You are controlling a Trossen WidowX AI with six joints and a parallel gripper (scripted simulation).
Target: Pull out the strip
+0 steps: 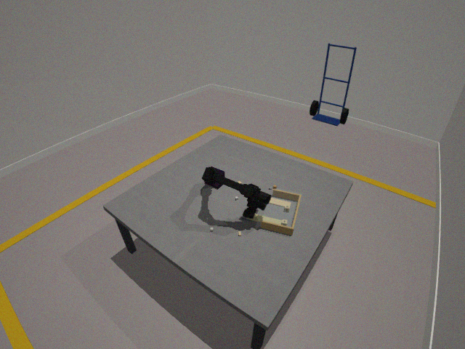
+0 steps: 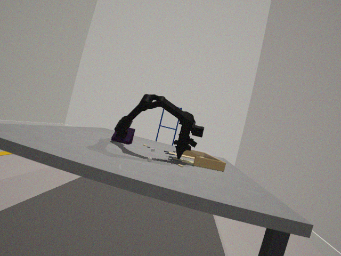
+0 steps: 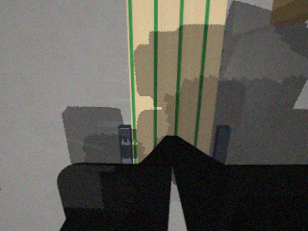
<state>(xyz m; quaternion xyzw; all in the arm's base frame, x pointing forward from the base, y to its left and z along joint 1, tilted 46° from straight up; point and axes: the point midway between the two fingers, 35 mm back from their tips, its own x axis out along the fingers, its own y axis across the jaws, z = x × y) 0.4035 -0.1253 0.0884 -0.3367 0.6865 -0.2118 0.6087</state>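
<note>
Now: gripper tip 9 cm short of the strip and 2 cm to the right of it.
</note>
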